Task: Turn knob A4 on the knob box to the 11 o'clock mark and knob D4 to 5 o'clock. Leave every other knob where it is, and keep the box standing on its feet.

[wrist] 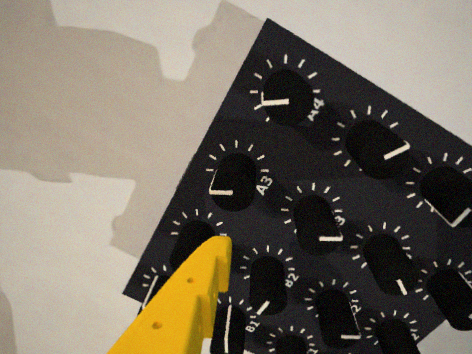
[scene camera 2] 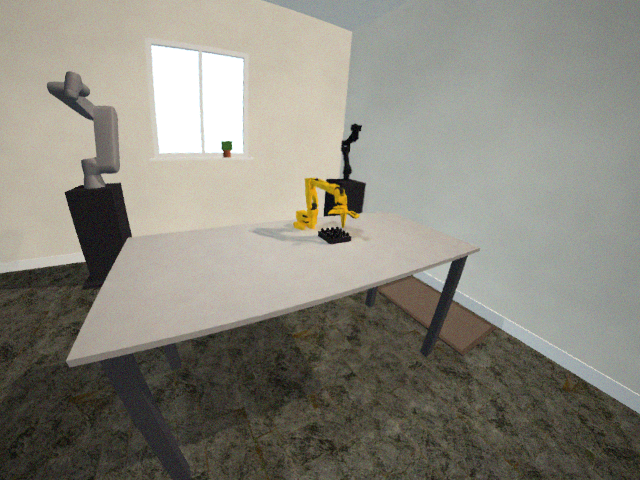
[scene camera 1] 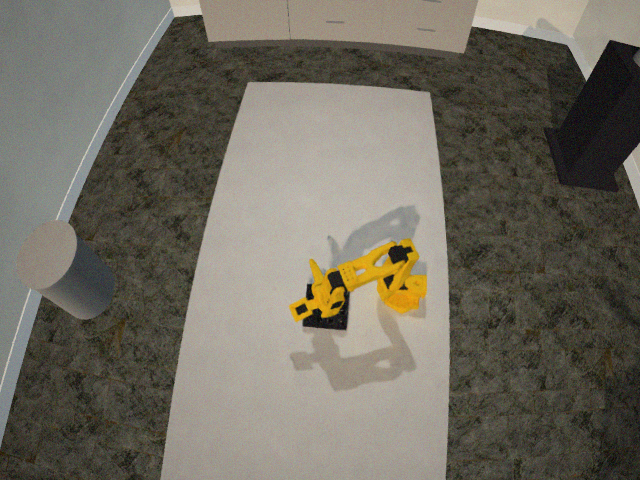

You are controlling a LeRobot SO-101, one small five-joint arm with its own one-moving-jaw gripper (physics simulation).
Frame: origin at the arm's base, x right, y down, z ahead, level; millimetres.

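Seen in the pictures: hand, its tool point: (wrist: 230, 257) (scene camera 2: 342, 227) (scene camera 1: 322, 314); arm's base, origin of its link: (scene camera 2: 306, 227) (scene camera 1: 394, 292).
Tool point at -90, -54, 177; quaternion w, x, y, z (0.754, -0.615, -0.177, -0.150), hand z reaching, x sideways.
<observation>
Offsets run from my tool point to a thing's middle, as dx, dy, dz. Level surfaces: height alone.
The black knob box @(+35, +35, -7) (scene camera 1: 327, 324) (scene camera 2: 334, 239) (wrist: 295, 162) stands upright on the table, with its panel facing up. Knob A4 @(-4, +23, +34) (wrist: 291, 90) is near its top corner in the wrist view; its white line points left, at about the 11 o'clock mark. Knob D4 does not show in the wrist view, where the box runs past the right edge; its setting cannot be read in the scene views. My gripper (scene camera 1: 318, 289) (scene camera 2: 338, 219) is fully open and empty. Its fixed jaw (wrist: 200, 275) hangs over the A2 and B2 area and partly covers A2. The moving jaw is out of the wrist view.
Knobs A3 @(-5, +23, +7) (wrist: 234, 172), B3 @(+22, +23, +7) (wrist: 314, 215), B4 @(+23, +23, +34) (wrist: 372, 145) and C4 @(+49, +23, +33) (wrist: 442, 190) stand close together, with B2 @(+22, +23, -20) (wrist: 267, 277) beside the jaw tip. The pale table @(dy +54) (scene camera 1: 330, 155) (scene camera 2: 222, 279) lies around the box. The arm base (scene camera 1: 403, 299) is to the box's right in scene camera 1.
</observation>
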